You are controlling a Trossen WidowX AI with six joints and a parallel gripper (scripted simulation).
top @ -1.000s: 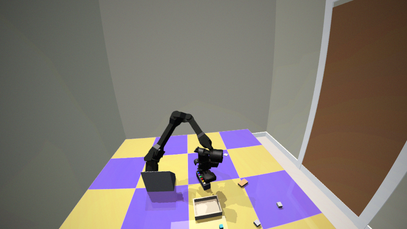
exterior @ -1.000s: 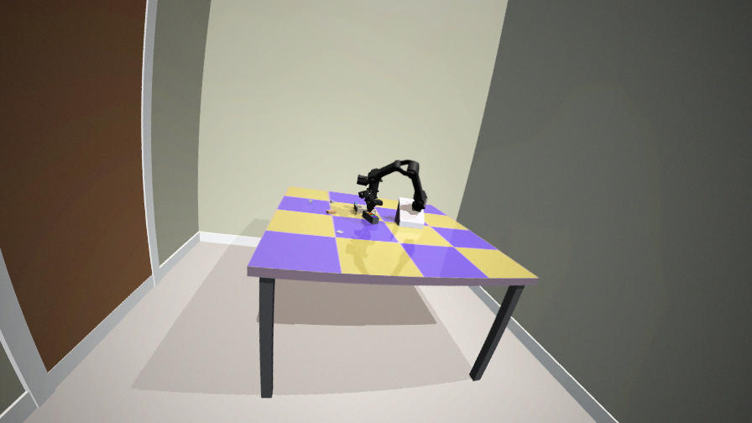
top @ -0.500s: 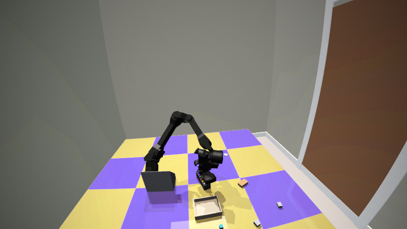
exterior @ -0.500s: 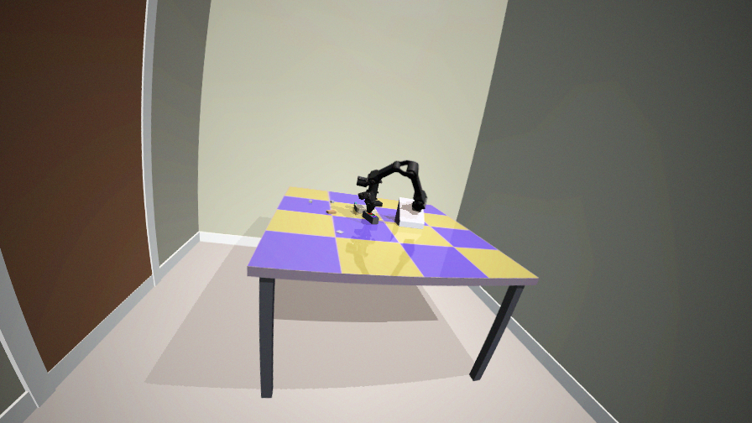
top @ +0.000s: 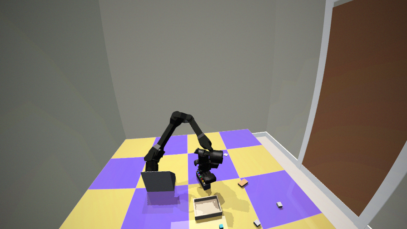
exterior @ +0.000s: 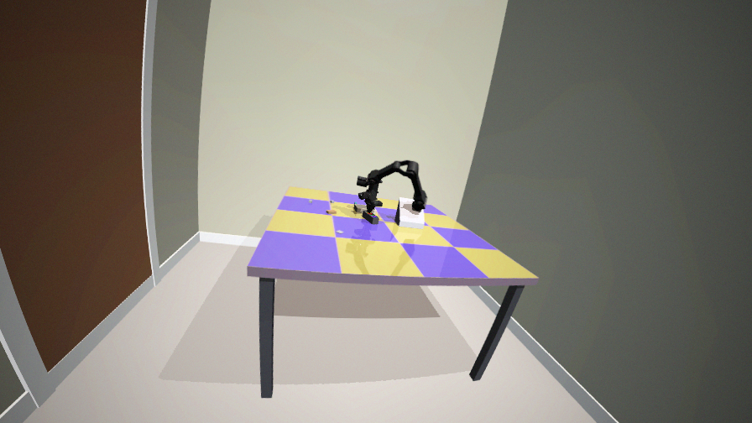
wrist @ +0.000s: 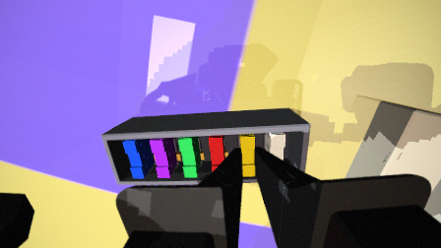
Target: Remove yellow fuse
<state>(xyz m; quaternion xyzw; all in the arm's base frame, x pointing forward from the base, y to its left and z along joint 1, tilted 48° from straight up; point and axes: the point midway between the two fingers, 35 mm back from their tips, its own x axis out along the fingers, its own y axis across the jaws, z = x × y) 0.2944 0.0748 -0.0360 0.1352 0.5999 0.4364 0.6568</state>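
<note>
My gripper tip is 2 cm to the right of the red fuse, 1 cm past it and 1 cm above it. Also, from my gripper tip: tray: 16 cm to the right, 3 cm below, 1 cm ahead; yellow fuse: 1 cm below; white fuse: 2 cm to the right, 1 cm below, 1 cm ahead.
</note>
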